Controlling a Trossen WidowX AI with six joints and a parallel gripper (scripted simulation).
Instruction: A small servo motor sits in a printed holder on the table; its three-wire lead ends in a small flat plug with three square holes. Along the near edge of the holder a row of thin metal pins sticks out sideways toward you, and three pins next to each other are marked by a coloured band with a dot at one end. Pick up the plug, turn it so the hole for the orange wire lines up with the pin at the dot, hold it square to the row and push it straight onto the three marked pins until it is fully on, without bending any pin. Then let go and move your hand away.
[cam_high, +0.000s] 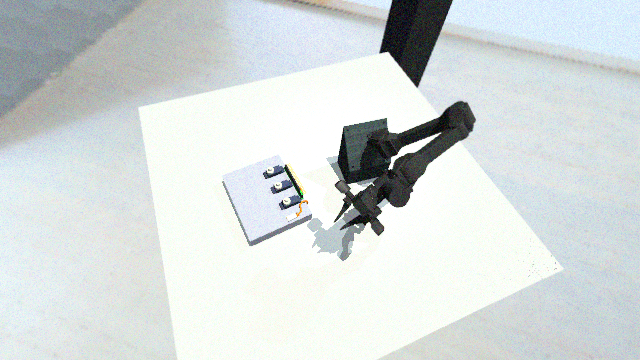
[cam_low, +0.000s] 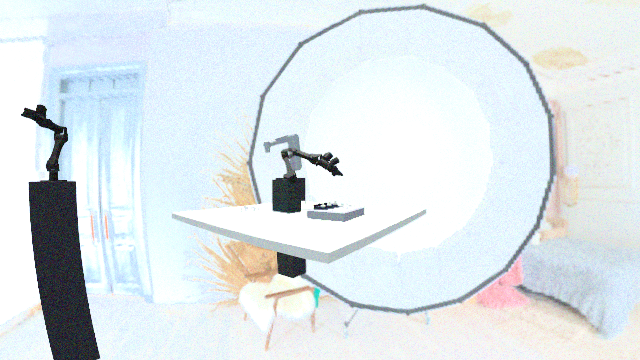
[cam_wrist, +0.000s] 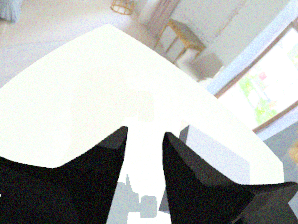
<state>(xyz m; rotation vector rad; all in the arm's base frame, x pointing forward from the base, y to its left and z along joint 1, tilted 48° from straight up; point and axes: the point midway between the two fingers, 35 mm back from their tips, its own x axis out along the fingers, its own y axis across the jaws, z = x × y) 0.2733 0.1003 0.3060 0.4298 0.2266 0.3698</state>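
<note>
Now: gripper tip 240 mm to the left of the green marked band, 180 mm above it and 20 mm short of it. The rest, counted from my gripper tip: pale grey holder 290 mm to the right, 230 mm below, 180 mm ahead.
</note>
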